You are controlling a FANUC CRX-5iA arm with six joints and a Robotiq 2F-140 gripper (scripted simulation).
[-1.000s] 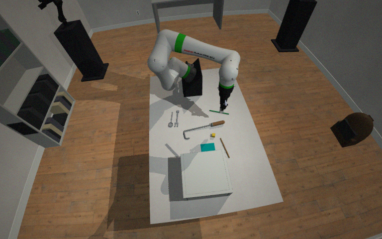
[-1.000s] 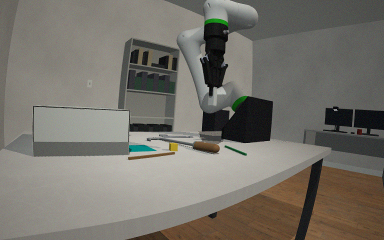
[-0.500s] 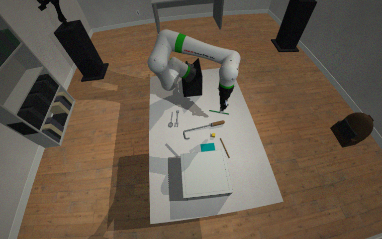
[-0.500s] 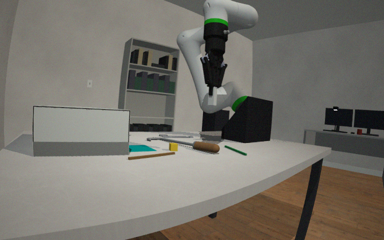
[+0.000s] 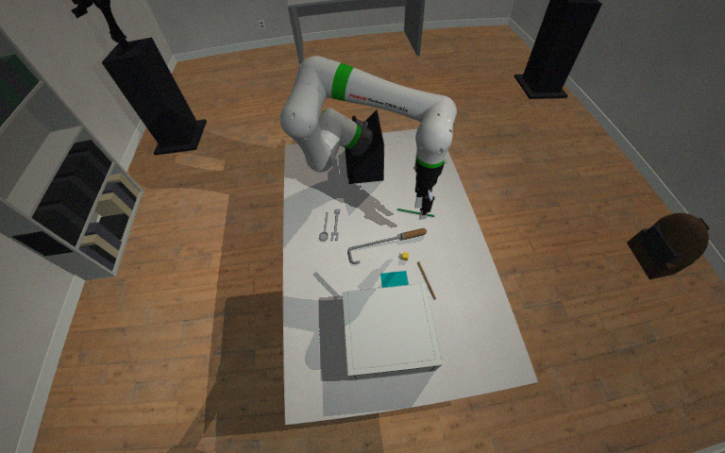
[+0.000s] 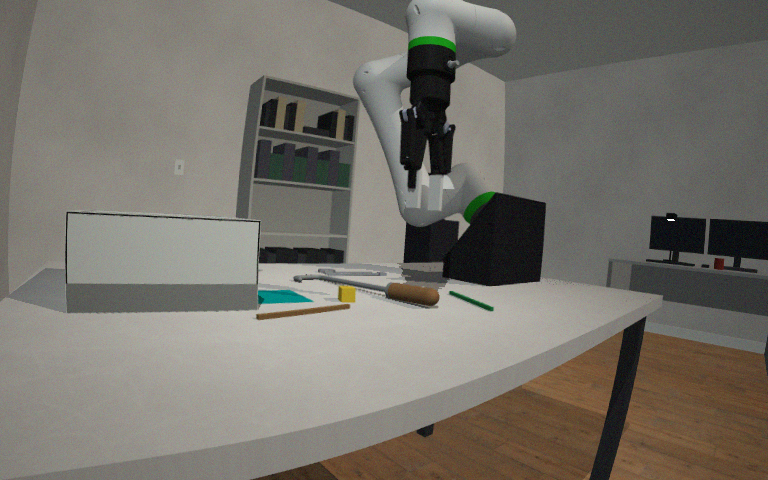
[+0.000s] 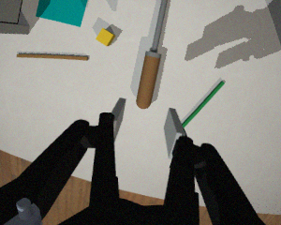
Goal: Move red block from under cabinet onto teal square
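The green stick is 12 cm behind my hand, 2 cm to the left of it and 20 cm below it. Round my hand: tool 6 cm ahead, 13 cm to the right, 19 cm below; teal square 22 cm ahead, 12 cm to the right, 20 cm below; yellow cube 11 cm ahead, 7 cm to the right, 19 cm below.
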